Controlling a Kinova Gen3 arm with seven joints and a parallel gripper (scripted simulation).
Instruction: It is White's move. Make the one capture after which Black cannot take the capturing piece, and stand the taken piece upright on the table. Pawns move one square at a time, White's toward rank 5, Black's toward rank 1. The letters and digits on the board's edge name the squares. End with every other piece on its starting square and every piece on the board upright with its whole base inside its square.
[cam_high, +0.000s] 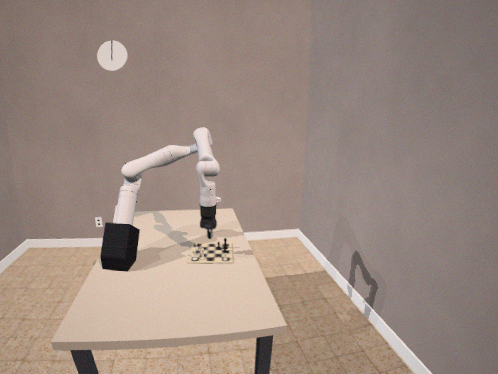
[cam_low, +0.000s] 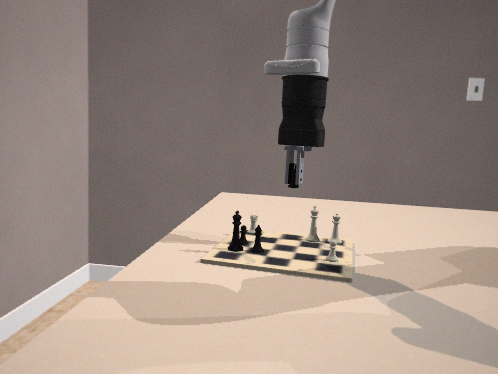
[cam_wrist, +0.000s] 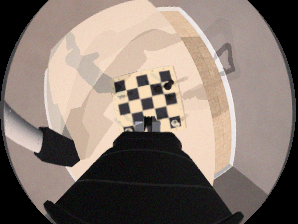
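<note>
Right now the white pawn is 11 cm below my hand, 8 cm to the left of it and 7 cm behind it. Round my hand: white queen (10 cm below, 8 cm behind, 3 cm to the right); white king (9 cm below, 4 cm behind, 3 cm to the right); chessboard (12 cm below, 4 cm to the left).
</note>
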